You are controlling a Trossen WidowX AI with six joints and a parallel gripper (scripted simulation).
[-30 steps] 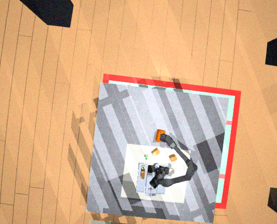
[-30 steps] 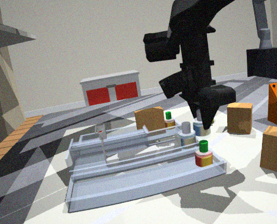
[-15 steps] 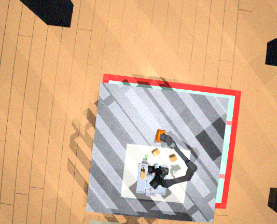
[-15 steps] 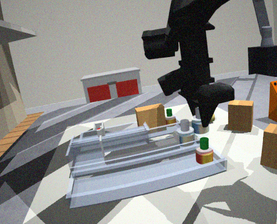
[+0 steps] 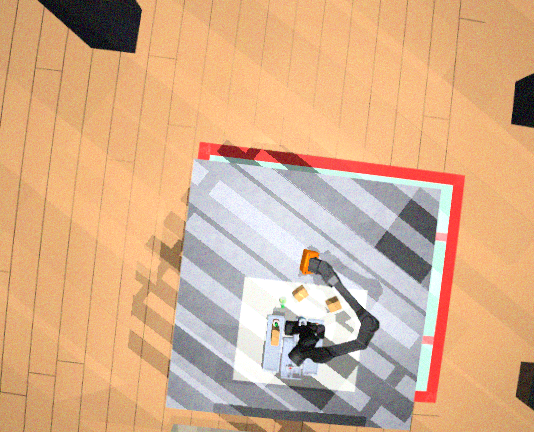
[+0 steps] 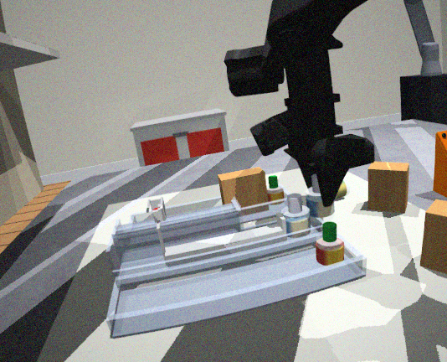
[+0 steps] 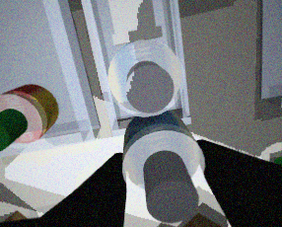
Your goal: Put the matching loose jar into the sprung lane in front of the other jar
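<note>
Right now my gripper tip is 90 mm short of the box, 120 mm to the left of it and 10 mm above it. Round my gripper tip: sprung lane (180 mm ahead, 20 mm to the right, 30 mm below).
</note>
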